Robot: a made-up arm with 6 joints.
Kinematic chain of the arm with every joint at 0, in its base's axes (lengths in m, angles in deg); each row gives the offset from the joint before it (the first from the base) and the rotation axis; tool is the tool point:
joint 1: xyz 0 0 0.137 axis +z
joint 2: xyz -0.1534 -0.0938 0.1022 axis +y
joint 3: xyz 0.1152 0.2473 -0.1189 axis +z
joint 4: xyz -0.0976 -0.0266 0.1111 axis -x
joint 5: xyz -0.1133 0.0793 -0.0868 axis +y
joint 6: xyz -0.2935 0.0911 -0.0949 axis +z
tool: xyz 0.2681 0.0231 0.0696
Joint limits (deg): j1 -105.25..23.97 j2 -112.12..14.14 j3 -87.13..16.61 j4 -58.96..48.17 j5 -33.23..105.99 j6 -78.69..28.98
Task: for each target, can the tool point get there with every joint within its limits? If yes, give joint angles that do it. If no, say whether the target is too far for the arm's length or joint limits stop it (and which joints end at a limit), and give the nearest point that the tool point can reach.
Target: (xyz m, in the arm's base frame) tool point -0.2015 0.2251 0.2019
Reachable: yes | joints -26.77 -50.71 2.16 36.28 93.72 -62.11
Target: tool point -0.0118 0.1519 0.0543
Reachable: yes | joints -52.02 -61.84 6.54 31.91 18.04 -32.91
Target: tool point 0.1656 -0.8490 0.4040
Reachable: no: joint limits stop it (at a limit: joint 1, joint 3, joint 5, joint 6) | nearest point 0.3396 -0.3705 0.3140 | short by 0.517 m
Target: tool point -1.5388 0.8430 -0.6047
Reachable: no: too far | nearest point -0.4791 0.3233 0.0384 | short by 1.344 m
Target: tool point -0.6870 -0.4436 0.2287
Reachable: no: joint limits stop it (at a limit: joint 1, joint 2, joint 6) | nearest point -0.4375 -0.2027 0.2231 | short by 0.347 m
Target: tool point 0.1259 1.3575 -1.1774
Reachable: no: too far | nearest point 0.0420 0.4531 -0.1140 | short by 1.399 m
